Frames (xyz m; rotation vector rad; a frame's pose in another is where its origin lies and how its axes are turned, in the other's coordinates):
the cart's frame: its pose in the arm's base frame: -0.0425 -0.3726 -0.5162 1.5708 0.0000 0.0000
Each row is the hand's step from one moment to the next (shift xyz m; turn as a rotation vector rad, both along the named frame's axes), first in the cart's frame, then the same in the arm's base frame.
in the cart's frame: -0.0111 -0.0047 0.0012 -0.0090 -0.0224 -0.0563
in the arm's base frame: -0.0111 -0.0012 -0.0047 -0.0090 0.0563 -0.0224
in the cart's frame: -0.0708 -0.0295 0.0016 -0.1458 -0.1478 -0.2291
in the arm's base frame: -0.0708 -0.0016 -0.0295 -0.1458 0.2291 -0.1478
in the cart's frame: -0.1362 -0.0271 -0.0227 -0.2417 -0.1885 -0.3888
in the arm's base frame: -0.1362 0.0227 -0.0271 -0.2417 0.3888 -0.1885
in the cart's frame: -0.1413 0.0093 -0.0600 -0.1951 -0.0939 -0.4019
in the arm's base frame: -0.1413 0.0600 0.0093 -0.1951 0.4019 -0.0939
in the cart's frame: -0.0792 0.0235 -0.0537 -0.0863 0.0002 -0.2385
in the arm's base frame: -0.0792 0.0537 0.0235 -0.0863 0.2385 0.0002
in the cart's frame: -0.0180 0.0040 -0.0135 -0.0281 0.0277 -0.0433
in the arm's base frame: -0.0180 0.0135 0.0040 -0.0281 0.0433 0.0277
